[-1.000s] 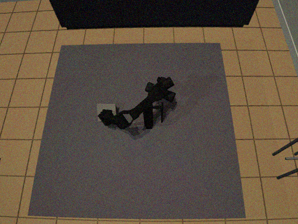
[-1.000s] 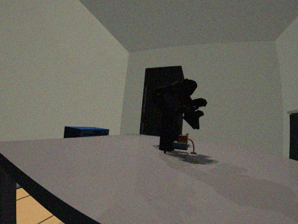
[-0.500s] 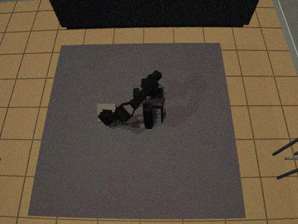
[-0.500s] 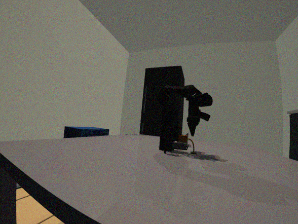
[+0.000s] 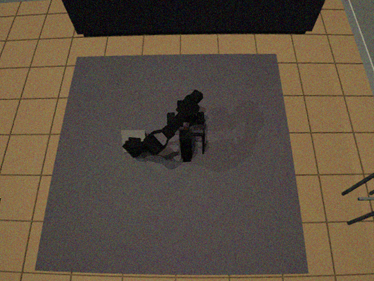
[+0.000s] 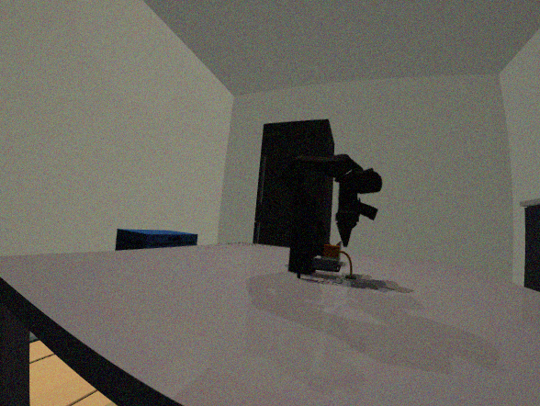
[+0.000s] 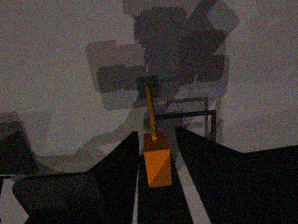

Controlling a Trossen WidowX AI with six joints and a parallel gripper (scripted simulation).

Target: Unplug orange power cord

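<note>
Now: gripper tip 1 cm short of the orange plug, 6 cm to the left of it and 1 cm above it.
</note>
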